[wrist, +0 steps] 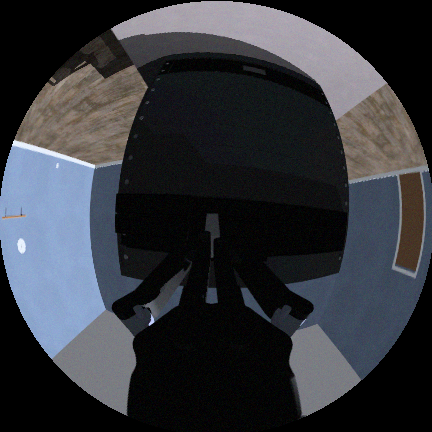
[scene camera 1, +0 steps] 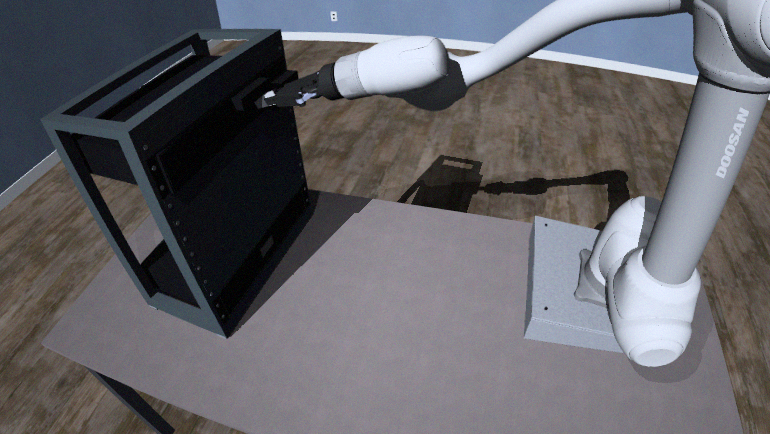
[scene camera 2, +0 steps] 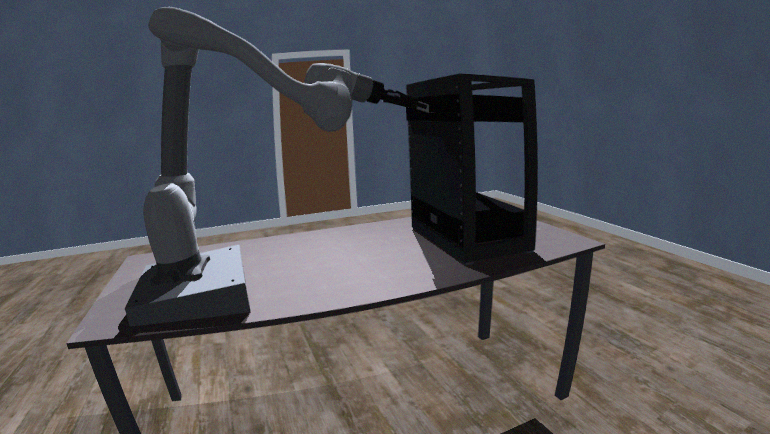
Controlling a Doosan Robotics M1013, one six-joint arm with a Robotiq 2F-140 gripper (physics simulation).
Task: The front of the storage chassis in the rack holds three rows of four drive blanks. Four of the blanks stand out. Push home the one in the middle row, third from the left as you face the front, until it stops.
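Places are measured from the arm's base along level axes (x ahead, y left, z up), in millimetres.
Pixels of known places: gripper, between the fingertips: [wrist: 211, 222] [scene camera 1: 256, 102]; arm's base, origin of its link: [scene camera 2: 181, 271].
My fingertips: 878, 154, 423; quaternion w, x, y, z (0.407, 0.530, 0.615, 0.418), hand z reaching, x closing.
Ahead of a thing's pixels: the offset from my fingertips to its middle, as dx, dy, dz. "spot": to the spot under its first point. Level surfaces: height alone.
The storage chassis [scene camera 1: 207, 141] [scene camera 2: 445, 114] [wrist: 155, 220] is a near-black band across the upper part of the rack front. Its rows and single blanks are hard to tell apart in the dark. In scene camera 1, a dark block {spot: -29, +65, +41} [scene camera 1: 245, 100] stands out from the front beside the fingertips, and part of another shows farther right, partly behind the gripper. My gripper [scene camera 1: 265, 100] [scene camera 2: 423, 107] [wrist: 211, 222] is shut and empty, its tips at or close to the chassis front, right of its middle in scene camera 1. Which blank they face, and whether they touch it, I cannot tell.
The rack [scene camera 1: 177, 264] [scene camera 2: 468, 177] has an open frame and stands on the table {dz -495} [scene camera 1: 420, 301] [scene camera 2: 323, 269]. A dark unit with a small grey patch {spot: +8, +82, -388} [scene camera 1: 266, 245] [scene camera 2: 434, 218] [wrist: 254, 70] sits low in the rack. The arm's base plate [scene camera 1: 563, 274] [scene camera 2: 226, 269] is at the table's other end.
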